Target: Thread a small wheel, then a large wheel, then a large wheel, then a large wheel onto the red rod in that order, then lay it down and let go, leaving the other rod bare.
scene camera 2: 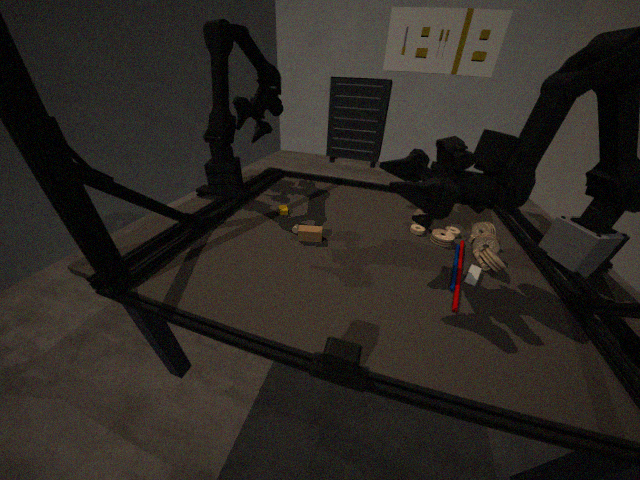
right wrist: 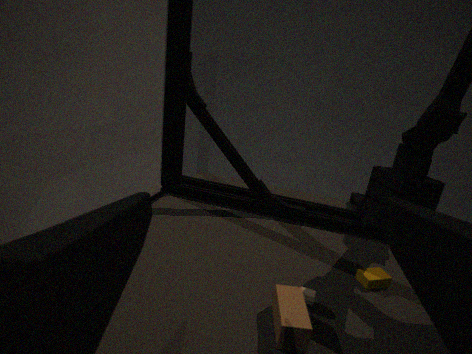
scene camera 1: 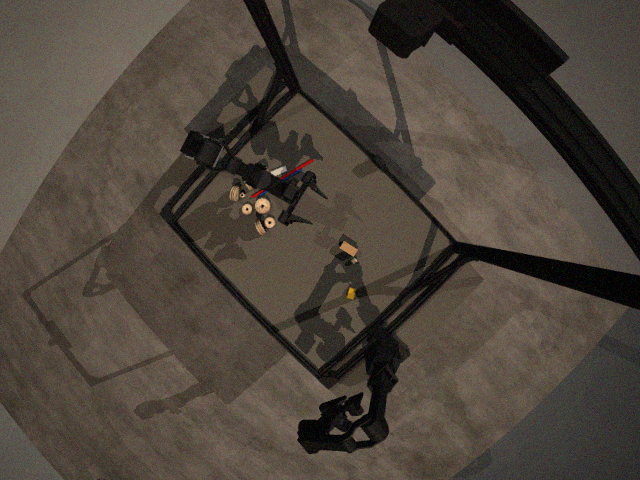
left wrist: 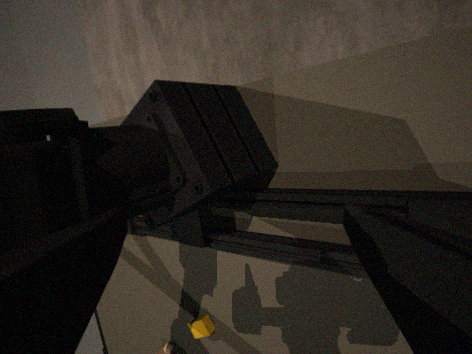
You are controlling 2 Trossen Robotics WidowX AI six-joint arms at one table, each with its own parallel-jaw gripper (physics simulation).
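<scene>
The red rod lies on the table beside the shorter-looking blue rod; no wheel shows on either. Beyond them lie a large wooden wheel and small wheels. More wheels lean or stand in a group nearby. My right gripper is open and empty, above the table; its arm partly hides the rods and wheels in scene camera 1. My left gripper is open and empty, folded back near its base, far from the rods.
A white block lies close beside the rods. A wooden block and a yellow block lie toward the left arm. A dark frame borders the table, with posts at corners.
</scene>
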